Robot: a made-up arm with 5 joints.
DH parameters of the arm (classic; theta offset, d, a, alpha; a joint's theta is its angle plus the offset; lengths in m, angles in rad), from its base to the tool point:
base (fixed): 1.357 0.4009 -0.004 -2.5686
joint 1: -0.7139 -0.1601 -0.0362 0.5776
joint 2: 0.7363 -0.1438 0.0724 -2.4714
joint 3: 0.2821 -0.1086 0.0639 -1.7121
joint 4: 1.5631 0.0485 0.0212 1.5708
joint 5: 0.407 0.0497 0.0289 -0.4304
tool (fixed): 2.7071 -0.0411 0 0
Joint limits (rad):
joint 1: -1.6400..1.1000
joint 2: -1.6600..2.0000
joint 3: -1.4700..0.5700
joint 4: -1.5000..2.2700
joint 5: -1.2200..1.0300
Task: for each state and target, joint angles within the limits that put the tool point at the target. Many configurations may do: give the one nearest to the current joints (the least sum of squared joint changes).
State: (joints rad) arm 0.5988 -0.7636 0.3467 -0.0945 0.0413
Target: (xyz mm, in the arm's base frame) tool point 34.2 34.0 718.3
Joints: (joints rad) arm -0.0006 -0.6674 -0.0872 -0.3807 0.1726
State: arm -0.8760 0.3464 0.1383 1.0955 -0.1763
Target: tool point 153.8 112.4 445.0
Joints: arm -0.1020 1.3227 0.0662 0.4087 -0.0151
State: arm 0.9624 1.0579 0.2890 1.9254 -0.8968
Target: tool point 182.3 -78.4 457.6
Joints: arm 1.0741 1.2475 0.1850 1.7405 -0.9650
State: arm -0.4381 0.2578 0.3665 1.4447 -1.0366
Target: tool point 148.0 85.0 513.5
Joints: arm 0.0599 0.8150 0.2175 1.4729 -0.9916
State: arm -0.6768 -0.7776 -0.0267 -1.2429 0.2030
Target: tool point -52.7 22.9 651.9
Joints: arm -1.0396 -0.2029 -0.6318 -1.0667 0.1381
